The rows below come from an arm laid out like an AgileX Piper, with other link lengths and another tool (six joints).
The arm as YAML. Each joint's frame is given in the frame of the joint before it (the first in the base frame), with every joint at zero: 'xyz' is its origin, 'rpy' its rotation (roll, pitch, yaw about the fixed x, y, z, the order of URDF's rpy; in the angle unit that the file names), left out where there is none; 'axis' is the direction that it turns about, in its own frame. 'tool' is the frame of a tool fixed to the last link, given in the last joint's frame.
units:
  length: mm
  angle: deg
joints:
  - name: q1
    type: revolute
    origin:
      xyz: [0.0, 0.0, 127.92]
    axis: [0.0, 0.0, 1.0]
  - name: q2
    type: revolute
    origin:
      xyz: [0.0, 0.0, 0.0]
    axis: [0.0, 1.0, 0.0]
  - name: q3
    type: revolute
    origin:
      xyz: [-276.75, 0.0, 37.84]
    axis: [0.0, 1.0, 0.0]
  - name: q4
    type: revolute
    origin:
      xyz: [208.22, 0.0, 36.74]
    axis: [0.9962, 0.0, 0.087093]
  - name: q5
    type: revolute
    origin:
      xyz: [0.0, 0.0, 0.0]
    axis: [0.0, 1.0, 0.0]
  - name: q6
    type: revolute
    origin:
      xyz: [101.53, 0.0, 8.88]
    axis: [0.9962, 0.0, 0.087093]
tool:
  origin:
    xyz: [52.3, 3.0, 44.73]
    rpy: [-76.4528, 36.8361, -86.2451]
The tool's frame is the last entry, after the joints.
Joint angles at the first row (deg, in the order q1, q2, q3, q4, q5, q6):
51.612, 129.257, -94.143, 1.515, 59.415, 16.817
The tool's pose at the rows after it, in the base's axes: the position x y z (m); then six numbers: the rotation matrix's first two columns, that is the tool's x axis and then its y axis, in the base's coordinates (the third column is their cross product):
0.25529, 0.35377, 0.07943, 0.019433, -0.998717, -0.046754, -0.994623, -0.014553, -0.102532
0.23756, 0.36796, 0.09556, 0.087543, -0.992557, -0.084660, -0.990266, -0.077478, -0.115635
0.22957, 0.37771, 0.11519, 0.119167, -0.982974, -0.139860, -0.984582, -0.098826, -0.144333
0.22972, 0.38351, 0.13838, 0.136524, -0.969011, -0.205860, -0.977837, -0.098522, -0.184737
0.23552, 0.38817, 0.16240, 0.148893, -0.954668, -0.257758, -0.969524, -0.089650, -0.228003
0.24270, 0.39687, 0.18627, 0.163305, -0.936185, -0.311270, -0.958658, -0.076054, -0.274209
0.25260, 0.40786, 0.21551, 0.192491, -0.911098, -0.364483, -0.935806, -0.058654, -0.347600
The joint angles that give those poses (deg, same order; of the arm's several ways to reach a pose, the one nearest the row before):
54.278, 128.020, -94.010, 3.166, 59.724, 14.564
56.856, 125.915, -94.007, 4.054, 59.722, 12.847
58.143, 123.506, -94.012, 4.894, 58.636, 12.009
58.264, 120.846, -94.126, 5.708, 56.952, 10.977
57.876, 119.089, -96.137, 5.806, 56.702, 10.309
57.666, 118.490, -99.843, 5.806, 56.660, 9.935
57.666, 118.400, -105.059, 4.511, 56.293, 9.850

